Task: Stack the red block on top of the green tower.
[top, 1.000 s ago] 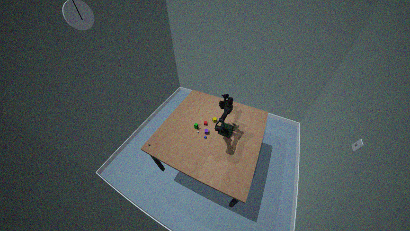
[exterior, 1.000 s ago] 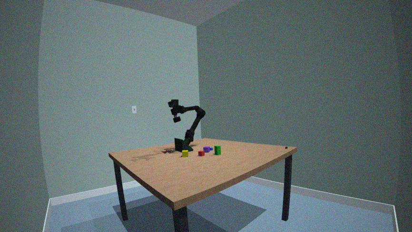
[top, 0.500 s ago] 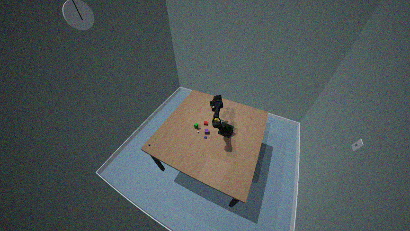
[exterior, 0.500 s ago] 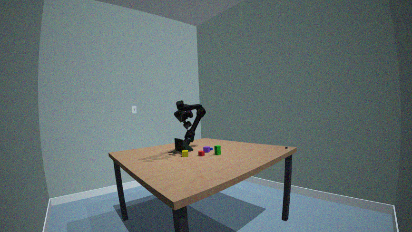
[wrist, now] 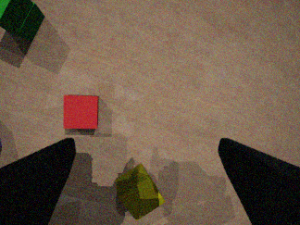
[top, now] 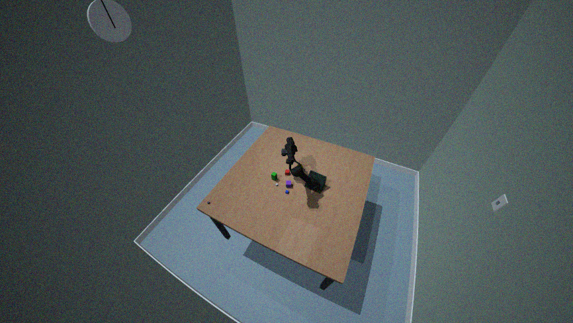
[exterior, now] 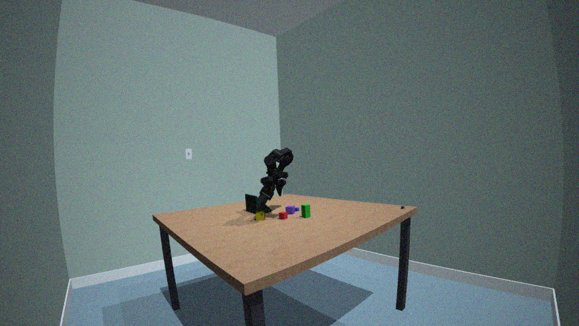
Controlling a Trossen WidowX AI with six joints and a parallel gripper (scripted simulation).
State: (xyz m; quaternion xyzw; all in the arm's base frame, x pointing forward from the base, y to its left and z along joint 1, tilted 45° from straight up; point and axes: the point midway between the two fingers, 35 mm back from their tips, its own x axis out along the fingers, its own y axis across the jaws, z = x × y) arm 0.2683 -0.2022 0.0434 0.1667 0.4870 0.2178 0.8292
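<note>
Now: gripper tip 5 cm to the right of the red block and 13 cm above it. Also, from my gripper tip: purple block: 7 cm behind, 18 cm to the left, 12 cm below; yellow block: 10 cm behind, 4 cm to the right, 12 cm below; white ball: 4 cm ahead, 21 cm to the left, 14 cm below.
</note>
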